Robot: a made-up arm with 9 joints.
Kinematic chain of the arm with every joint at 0, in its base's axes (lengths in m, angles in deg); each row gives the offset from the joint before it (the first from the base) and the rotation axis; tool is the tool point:
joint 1: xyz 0 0 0.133 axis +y
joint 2: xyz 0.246 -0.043 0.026 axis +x
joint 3: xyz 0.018 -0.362 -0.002 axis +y
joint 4: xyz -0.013 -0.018 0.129 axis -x
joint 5: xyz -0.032 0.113 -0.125 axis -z
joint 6: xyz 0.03 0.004 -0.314 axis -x
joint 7: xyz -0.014 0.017 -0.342 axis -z
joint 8: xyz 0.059 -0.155 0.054 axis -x
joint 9: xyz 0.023 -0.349 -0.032 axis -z
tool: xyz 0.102 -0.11 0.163
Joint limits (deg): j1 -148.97..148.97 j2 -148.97..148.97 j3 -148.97..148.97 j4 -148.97..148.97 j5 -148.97..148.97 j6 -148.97..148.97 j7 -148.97..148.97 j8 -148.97..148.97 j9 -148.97..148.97
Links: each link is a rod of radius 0.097 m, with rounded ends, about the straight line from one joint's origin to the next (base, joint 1, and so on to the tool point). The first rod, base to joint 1, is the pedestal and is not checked.
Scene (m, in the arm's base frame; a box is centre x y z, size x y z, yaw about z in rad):
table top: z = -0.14
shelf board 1: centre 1.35 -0.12 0.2 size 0.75 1.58 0.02 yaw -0
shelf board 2: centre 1.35 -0.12 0.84 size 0.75 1.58 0.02 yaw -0
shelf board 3: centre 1.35 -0.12 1.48 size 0.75 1.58 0.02 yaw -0
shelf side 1: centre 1.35 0.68 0.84 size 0.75 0.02 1.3 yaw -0
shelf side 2: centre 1.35 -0.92 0.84 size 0.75 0.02 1.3 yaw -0
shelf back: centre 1.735 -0.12 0.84 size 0.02 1.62 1.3 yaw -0
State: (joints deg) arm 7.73 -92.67 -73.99 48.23 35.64 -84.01 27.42 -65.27 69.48
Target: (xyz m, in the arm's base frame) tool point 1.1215 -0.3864 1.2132
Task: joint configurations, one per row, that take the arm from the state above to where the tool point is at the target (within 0.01 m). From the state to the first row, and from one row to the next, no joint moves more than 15 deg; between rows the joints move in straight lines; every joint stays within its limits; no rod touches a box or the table.
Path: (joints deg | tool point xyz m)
1: -5.85 -94.22 -71.48 47.72 33.60 -98.59 31.20 -72.90 73.07 | 1.1946 -0.1272 0.5982
2: -19.43 -95.78 -68.98 47.20 31.56 -113.18 34.99 -80.53 76.66 | 0.9819 -0.1330 0.5983
3: -33.00 -97.33 -66.47 46.69 29.52 -127.76 38.77 -88.16 80.26 | 0.7456 -0.1421 0.5596
4: -34.25 -97.98 -62.92 52.19 29.08 -114.36 38.29 -79.30 78.93 | 0.7638 -0.2703 0.8871
5: -35.49 -98.64 -59.37 57.70 28.64 -100.96 37.81 -70.44 77.61 | 0.6190 -0.3863 1.2131
6: -23.63 -94.61 -62.61 59.09 30.04 -90.42 33.32 -66.77 73.78 | 0.8039 -0.3641 1.2542
7: -11.77 -90.59 -65.85 60.48 31.44 -79.89 28.84 -63.10 69.95 | 0.9740 -0.3608 1.2533
8: 0.10 -86.57 -69.09 61.87 32.84 -69.35 24.35 -59.43 66.12 | 1.1215 -0.3863 1.2132

